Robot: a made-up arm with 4 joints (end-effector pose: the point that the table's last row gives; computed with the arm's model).
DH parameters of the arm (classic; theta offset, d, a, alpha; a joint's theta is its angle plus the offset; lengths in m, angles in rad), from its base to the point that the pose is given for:
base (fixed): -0.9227 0 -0.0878 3.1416
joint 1: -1.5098 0 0.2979 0
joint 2: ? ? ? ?
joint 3: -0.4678 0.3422 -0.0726 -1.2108
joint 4: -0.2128 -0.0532 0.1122 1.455
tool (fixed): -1.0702 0.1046 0 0
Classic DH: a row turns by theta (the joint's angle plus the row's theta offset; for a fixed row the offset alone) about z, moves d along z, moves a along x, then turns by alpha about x.
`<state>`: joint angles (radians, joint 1 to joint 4).
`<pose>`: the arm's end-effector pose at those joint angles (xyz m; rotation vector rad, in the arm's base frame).
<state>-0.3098 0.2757 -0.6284 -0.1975</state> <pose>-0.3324 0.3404 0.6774 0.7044 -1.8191 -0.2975</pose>
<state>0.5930 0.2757 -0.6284 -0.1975</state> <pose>-0.0138 0.4568 0.6774 -0.1676 -2.0400 -0.8781</pose>
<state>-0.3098 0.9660 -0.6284 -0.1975</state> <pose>-0.2019 0.6281 0.6774 0.0490 -2.0144 -0.7452</pose>
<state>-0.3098 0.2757 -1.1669 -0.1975</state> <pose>-0.3280 0.3353 0.6308 1.1619 -1.8600 -0.7045</pose>
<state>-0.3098 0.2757 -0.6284 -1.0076</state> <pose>-0.3354 0.2838 0.5710 1.2888 -2.2818 0.1832</pose>
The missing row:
joint 2: -0.6867 -0.7022 -0.0014 1.4511
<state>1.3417 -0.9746 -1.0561 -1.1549</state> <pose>-0.2314 0.0573 0.5019 1.1241 -2.8625 -0.1403</pose>
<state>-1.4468 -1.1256 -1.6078 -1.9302</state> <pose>-0.0150 0.0427 0.4421 -2.4864 -0.6530 1.3936</pose>
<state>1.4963 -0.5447 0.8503 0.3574</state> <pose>0.0699 0.2483 0.6972 -1.4266 -0.5693 -0.4490</pose>
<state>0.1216 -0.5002 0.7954 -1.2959</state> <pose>-0.2252 0.0315 0.7793 0.8753 -1.2419 1.5047</pose>
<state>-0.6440 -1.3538 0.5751 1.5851</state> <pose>0.0277 0.1040 0.6745 -0.3769 -1.7702 0.7972</pose>
